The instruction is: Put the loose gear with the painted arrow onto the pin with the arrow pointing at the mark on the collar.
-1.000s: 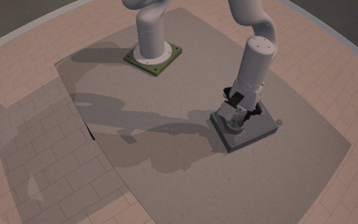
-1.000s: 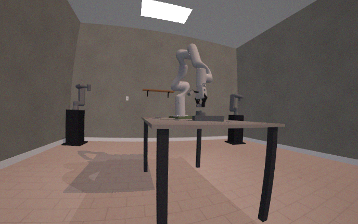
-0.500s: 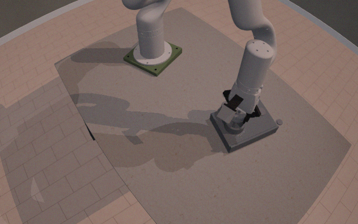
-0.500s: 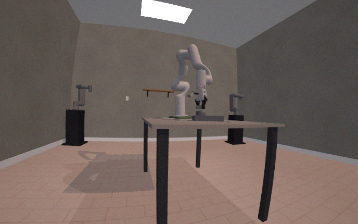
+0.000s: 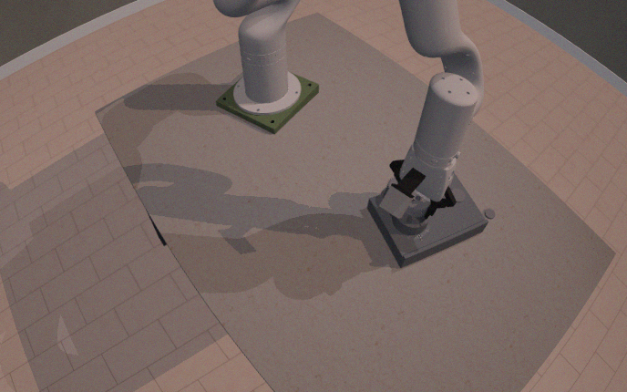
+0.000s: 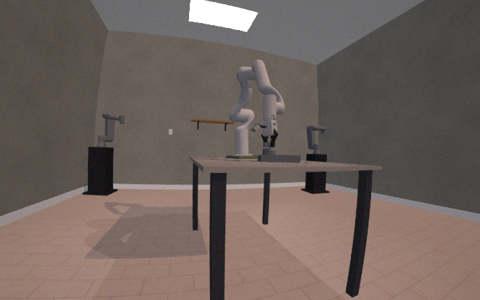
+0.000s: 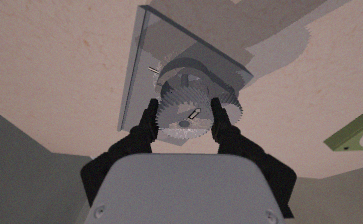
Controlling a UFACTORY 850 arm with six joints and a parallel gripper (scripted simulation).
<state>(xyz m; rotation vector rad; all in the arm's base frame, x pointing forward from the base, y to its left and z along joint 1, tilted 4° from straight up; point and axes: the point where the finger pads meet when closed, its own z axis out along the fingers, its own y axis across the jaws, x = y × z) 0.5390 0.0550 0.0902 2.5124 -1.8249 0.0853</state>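
The grey gear lies right at my hand. The rest, counted from my hand: plain disc (2 cm ahead, 15 cm to the left, 7 cm below); then small grey disc (15 cm behind, 10 cm to the left, 10 cm below).
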